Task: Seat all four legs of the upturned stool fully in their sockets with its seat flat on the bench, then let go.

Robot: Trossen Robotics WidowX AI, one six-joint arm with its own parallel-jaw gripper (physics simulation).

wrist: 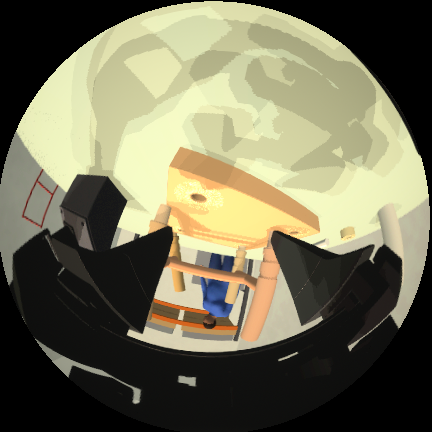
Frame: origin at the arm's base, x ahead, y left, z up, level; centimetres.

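Seen in the pictures: gripper, fingertip midpoint: point(224, 234); arm's base at its link origin: point(70, 234).
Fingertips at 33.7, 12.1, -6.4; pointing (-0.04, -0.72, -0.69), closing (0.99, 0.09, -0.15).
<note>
Pixels of each thing's top centre, then the offset from my fingertips to it, as dx, dy, dz. "*": a spot on its surface instead. Level surfaces: height alone.
- upturned stool's orange-tan seat at a spot on its surface: point(240, 202) * +2.0, -3.0, -5.0
- pale bench at its surface level: dz -8.2
- small tan ring-like piece at its top centre: point(347, 237) +35.0, -4.8, -5.9
The upturned stool's orange-tan seat point(240, 202) shows in the middle of the wrist view, over the pale bench point(135, 160). I cannot tell whether it lies fully flat. Two round sockets show uncovered in it, one at upper left and one near its right corner. The near right leg point(261, 305) and the near left leg point(161, 217), partly behind a finger, have their narrow tips apart from these sockets. Two thinner far legs point(178, 272) point(233, 282) show beyond a cross rail point(210, 270); their seating is unclear. My gripper point(224, 234) is open and empty, its fingers at either side of the legs.
A dark box-shaped object point(92, 210) stands at the left. A pale cylinder point(391, 225) and a small tan ring-like piece point(347, 230) are at the right. Beyond the bench are a figure in blue point(217, 297), an orange-edged rack point(230, 328) and a red frame.
</note>
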